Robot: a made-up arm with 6 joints. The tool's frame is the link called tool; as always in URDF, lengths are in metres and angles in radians. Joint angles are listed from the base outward. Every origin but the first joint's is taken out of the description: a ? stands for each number. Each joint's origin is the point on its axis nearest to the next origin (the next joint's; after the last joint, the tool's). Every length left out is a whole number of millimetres.
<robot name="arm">
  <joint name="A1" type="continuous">
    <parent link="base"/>
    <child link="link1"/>
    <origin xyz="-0.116 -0.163 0.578" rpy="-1.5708 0 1.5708"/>
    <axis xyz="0 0 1"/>
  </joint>
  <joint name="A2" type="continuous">
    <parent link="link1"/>
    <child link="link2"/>
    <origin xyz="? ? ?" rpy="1.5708 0 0"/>
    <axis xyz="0 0 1"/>
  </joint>
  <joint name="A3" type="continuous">
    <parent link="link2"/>
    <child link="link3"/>
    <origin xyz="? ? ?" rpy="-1.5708 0 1.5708"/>
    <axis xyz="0 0 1"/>
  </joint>
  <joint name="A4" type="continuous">
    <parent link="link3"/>
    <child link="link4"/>
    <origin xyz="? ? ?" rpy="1.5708 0 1.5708"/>
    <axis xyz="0 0 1"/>
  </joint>
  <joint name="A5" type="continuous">
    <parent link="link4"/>
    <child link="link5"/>
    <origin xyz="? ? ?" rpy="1.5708 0 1.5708"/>
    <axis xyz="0 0 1"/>
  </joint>
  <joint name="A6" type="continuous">
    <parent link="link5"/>
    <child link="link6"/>
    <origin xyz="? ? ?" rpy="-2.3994 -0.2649 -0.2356"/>
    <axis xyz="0 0 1"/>
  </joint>
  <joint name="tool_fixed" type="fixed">
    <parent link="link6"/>
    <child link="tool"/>
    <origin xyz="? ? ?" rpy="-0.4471 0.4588 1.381"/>
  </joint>
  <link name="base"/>
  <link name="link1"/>
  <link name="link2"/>
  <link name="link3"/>
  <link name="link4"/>
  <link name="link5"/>
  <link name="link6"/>
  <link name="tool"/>
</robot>
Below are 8 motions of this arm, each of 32 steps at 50 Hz.
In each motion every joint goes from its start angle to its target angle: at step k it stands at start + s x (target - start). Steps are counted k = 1, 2, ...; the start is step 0. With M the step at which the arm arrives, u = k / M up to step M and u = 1 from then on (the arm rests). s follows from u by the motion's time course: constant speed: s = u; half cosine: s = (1 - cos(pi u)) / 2; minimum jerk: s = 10 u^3 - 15 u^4 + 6 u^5.
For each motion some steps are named. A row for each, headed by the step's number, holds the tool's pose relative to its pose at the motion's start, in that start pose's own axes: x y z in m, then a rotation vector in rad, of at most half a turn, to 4 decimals.
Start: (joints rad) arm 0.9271 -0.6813 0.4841 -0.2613 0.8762 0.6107
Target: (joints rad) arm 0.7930 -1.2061 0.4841 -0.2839 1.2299 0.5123
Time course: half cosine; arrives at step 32
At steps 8, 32:
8: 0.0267 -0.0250 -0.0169 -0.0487 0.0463 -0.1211
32: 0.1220 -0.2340 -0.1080 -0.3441 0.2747 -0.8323

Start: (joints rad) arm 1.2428 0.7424 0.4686 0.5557 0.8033 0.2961
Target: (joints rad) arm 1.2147 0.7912 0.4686 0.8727 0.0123 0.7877
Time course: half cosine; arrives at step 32
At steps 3, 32:
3: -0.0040 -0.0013 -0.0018 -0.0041 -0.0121 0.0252
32: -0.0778 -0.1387 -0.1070 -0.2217 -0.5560 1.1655

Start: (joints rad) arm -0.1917 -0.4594 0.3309 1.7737 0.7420 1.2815
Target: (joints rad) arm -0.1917 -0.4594 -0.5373 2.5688 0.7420 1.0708
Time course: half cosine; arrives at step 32
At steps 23, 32:
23: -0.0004 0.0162 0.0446 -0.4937 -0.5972 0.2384
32: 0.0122 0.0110 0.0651 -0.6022 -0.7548 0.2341

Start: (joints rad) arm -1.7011 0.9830 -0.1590 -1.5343 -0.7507 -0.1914
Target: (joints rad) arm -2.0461 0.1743 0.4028 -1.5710 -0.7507 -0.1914
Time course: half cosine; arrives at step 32
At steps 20, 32:
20: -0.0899 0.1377 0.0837 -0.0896 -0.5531 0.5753
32: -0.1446 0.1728 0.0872 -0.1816 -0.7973 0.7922

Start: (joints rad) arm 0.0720 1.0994 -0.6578 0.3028 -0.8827 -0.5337
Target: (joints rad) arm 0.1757 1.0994 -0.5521 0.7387 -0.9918 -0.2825
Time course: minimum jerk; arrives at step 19
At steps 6, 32:
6: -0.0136 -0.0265 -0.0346 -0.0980 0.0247 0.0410
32: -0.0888 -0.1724 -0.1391 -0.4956 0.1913 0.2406

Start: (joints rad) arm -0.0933 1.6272 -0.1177 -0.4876 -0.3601 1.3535
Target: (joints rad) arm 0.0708 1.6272 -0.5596 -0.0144 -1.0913 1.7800
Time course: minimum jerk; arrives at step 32
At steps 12, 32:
12: -0.0732 0.0608 -0.0032 0.1302 -0.0849 0.2444
32: -0.2005 0.2396 0.0632 0.5956 -0.5759 0.6568

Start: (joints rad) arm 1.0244 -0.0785 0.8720 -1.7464 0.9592 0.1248
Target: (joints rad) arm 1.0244 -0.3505 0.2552 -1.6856 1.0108 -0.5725
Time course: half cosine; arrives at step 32
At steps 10, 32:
10: 0.0945 -0.0075 0.0183 0.0534 -0.0135 -0.2711
32: 0.3783 -0.1963 0.1636 0.4320 -0.1302 -1.1765

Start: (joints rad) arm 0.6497 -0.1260 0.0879 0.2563 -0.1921 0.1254
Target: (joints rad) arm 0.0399 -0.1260 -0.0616 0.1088 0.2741 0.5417
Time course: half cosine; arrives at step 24
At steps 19, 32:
19: 0.0823 0.0734 0.1698 0.3980 0.0252 -0.2420
32: 0.0889 0.0764 0.1911 0.4439 0.0387 -0.2627

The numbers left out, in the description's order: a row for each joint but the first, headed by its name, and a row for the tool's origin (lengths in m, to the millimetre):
A2: 0.124 0.048 0
A3: -0.117 -0.003 0
A4: -0.266 0.052 0
A5: 0.143 -0.124 0
A6: -0.094 -0.155 0
tool: -0.159 -0.137 0

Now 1 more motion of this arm.
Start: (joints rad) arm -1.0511 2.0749 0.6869 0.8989 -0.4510 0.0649
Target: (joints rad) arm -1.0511 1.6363 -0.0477 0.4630 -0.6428 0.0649
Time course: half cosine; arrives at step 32
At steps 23, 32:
23: -0.2136 0.1227 0.1286 0.5923 0.4339 0.1928
32: -0.2357 0.1343 0.1761 0.7442 0.5248 0.1789

